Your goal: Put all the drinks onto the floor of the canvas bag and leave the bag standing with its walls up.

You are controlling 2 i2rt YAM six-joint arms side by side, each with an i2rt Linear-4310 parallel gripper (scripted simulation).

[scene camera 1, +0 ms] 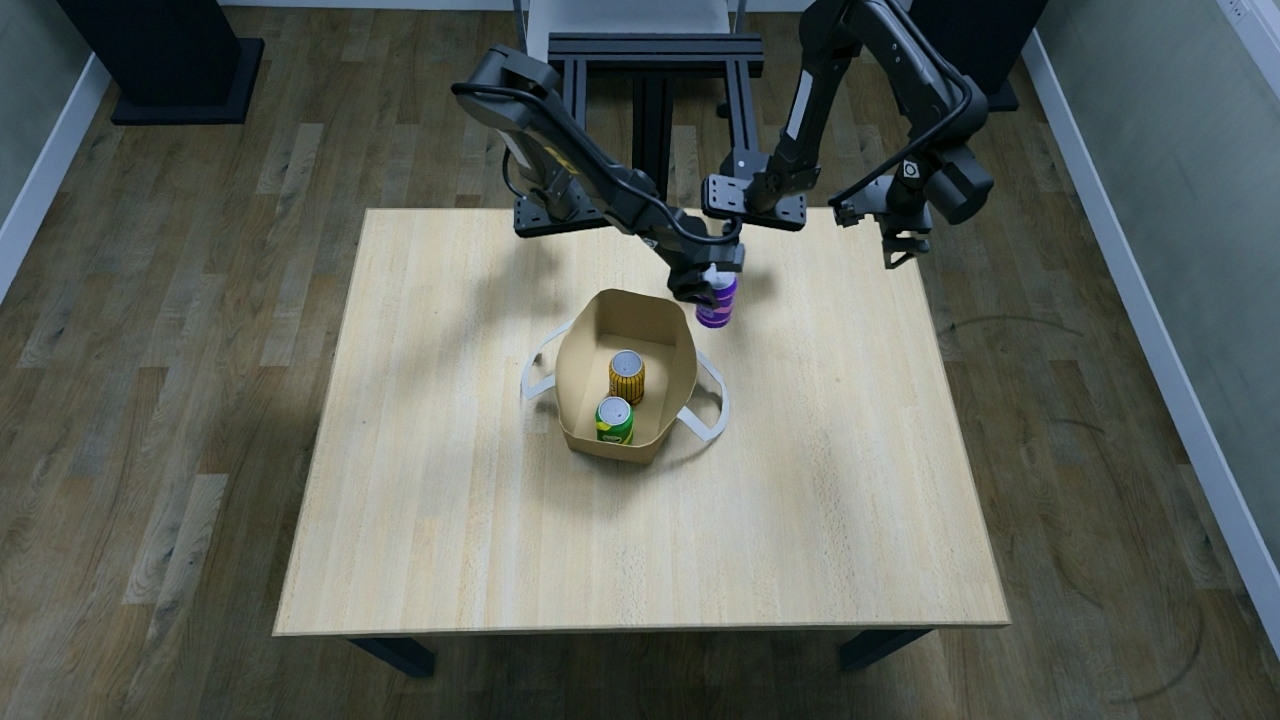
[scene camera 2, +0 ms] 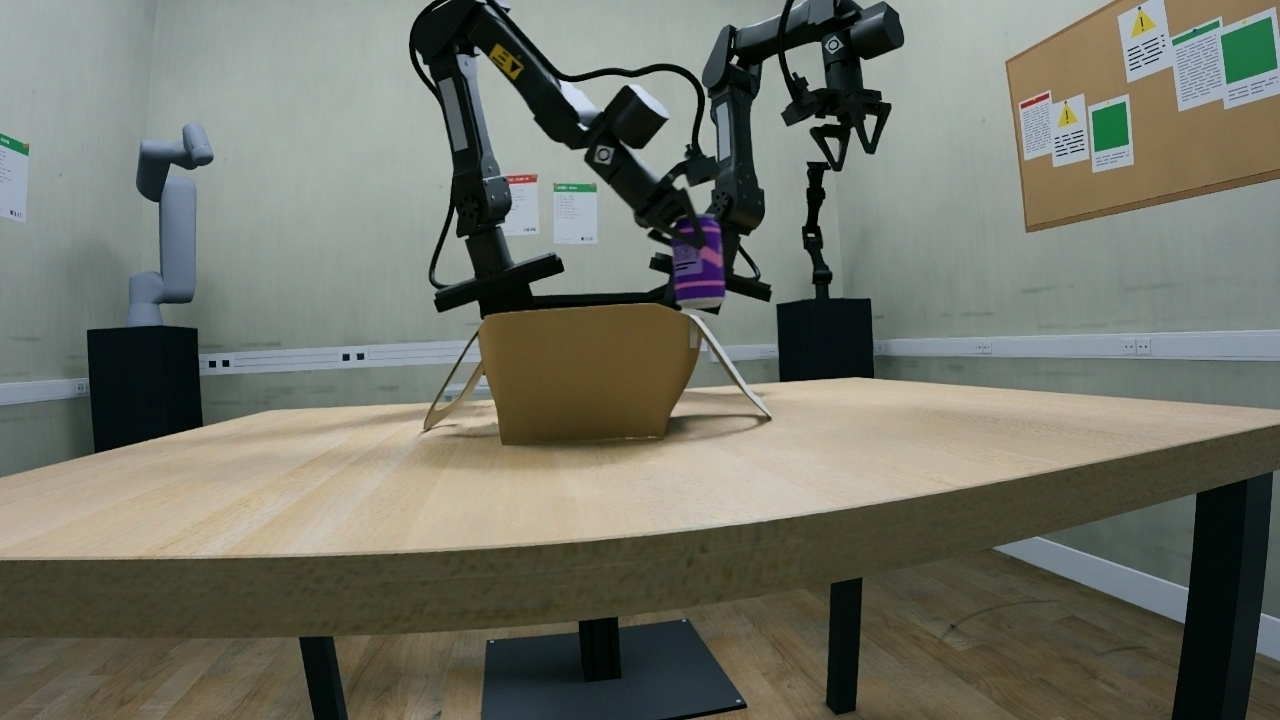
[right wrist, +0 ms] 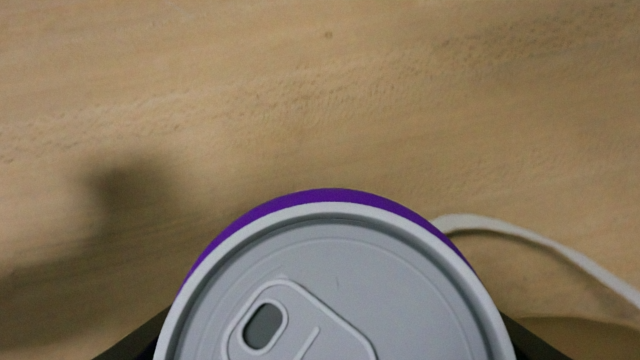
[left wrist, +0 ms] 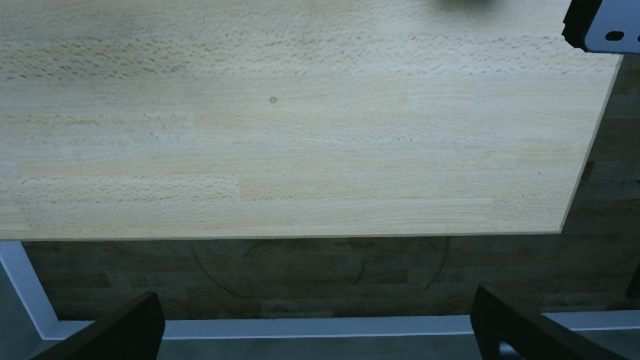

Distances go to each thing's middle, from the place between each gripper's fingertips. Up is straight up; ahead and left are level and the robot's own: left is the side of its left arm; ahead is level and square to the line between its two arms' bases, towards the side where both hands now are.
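Labels:
With the striped can (scene camera 1: 626, 369) as the reference, my right gripper is now 16 cm to the left of it, 9 cm short of it and 15 cm above it. The purple can (scene camera 2: 697, 279) is 2 cm below my right hand.
From my left hand (scene camera 2: 853, 163), the purple can is 25 cm to the right, 2 cm behind and 16 cm below. I see the striped can 41 cm to the right of my left hand and 7 cm ahead of it, and it sits 29 cm below that hand.

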